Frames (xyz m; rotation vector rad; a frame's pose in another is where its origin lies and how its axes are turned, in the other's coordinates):
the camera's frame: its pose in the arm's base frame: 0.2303 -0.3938 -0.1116 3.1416 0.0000 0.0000
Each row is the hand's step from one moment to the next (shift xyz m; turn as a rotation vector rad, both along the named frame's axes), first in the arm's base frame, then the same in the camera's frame.
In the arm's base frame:
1: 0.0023 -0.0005 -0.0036 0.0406 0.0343 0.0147
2: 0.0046 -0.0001 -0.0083 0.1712 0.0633 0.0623
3: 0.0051 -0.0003 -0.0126 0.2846 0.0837 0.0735
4: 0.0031 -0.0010 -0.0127 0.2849 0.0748 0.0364
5: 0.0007 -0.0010 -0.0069 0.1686 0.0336 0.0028
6: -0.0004 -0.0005 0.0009 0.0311 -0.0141 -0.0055
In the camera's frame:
1: 0.0023 0.0005 0.0036 0.0406 -0.0343 -0.0147
2: 0.0046 0.0001 0.0083 0.1712 -0.0633 -0.0623
3: 0.0051 0.0003 0.0126 0.2846 -0.0837 -0.0735
4: 0.0031 0.0010 0.0127 0.2849 -0.0748 -0.0364
5: 0.0007 0.0010 0.0069 0.1686 -0.0336 -0.0028
6: -0.0004 0.0005 -0.0009 0.0311 0.0141 0.0055

